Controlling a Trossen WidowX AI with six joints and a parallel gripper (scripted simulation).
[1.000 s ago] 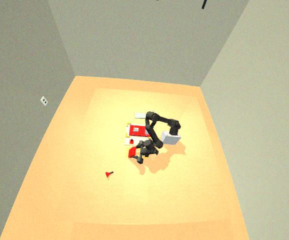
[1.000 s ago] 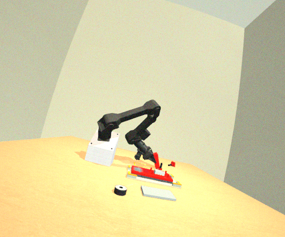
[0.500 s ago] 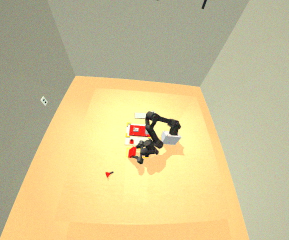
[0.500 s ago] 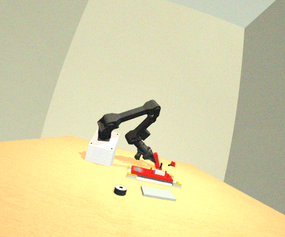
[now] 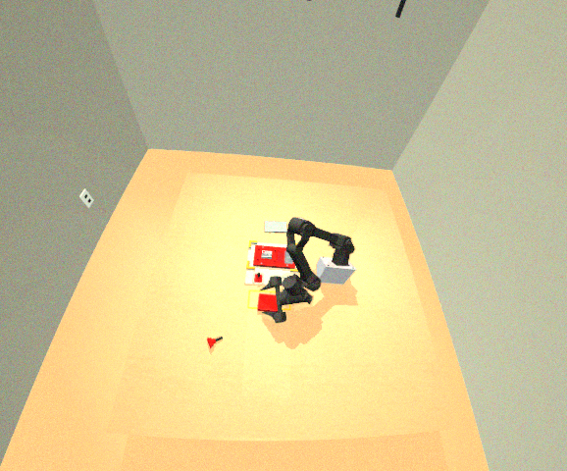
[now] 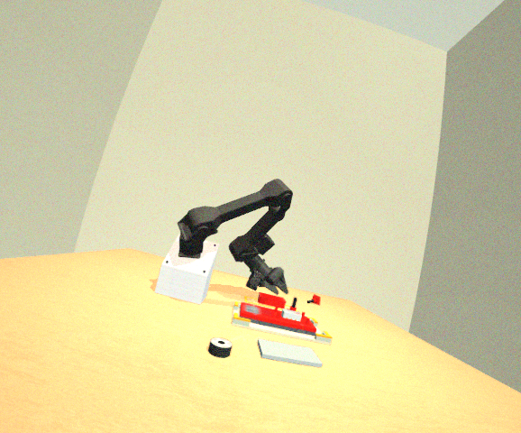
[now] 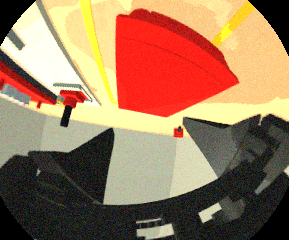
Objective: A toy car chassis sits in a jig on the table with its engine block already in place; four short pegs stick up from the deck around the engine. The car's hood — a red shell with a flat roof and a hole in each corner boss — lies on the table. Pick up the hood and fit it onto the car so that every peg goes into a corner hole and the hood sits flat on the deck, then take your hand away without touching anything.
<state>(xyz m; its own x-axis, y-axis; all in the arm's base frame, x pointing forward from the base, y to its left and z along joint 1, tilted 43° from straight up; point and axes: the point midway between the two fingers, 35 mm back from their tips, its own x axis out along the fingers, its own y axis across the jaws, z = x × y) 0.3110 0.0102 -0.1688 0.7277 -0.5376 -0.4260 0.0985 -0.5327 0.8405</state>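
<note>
Right now my gripper tip is 30 mm past the red hood and 20 mm above it. Round my gripper tip: black wheel (240 mm behind, 450 mm to the right, 30 mm below); grey engine block (40 mm behind, 230 mm to the right, 20 mm below).
</note>
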